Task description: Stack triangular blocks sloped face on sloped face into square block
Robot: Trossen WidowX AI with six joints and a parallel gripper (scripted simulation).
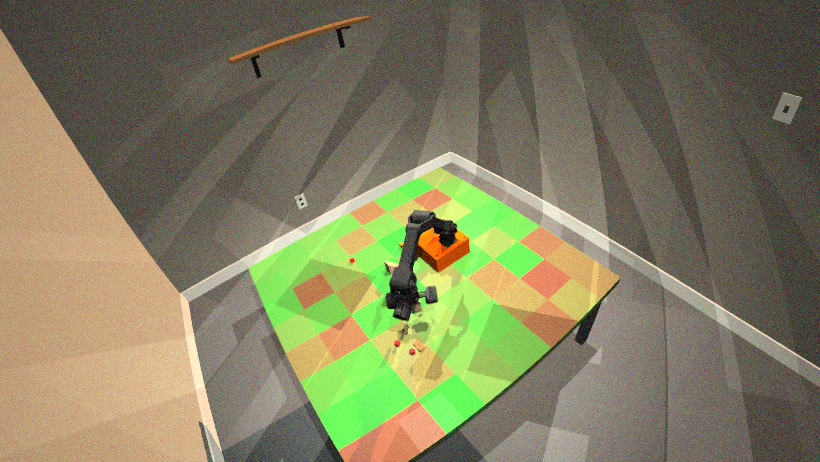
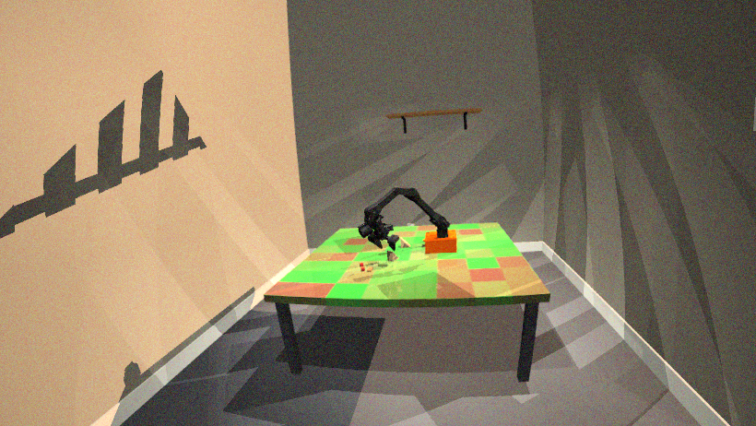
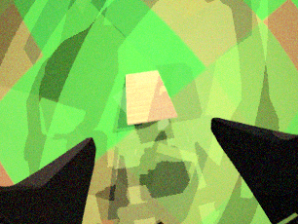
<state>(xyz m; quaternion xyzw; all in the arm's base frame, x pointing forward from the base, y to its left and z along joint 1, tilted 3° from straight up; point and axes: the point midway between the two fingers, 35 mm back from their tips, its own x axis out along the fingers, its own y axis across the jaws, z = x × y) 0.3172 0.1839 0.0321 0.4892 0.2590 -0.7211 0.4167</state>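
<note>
My gripper tip is 1 cm past the tan triangular block, 2 cm to the left of it and 5 cm above it. From my gripper tip the other things lie so: small tan block 8 cm ahead, 13 cm to the left, 7 cm below; then small yellow piece 18 cm behind, 38 cm to the right, 7 cm below.
</note>
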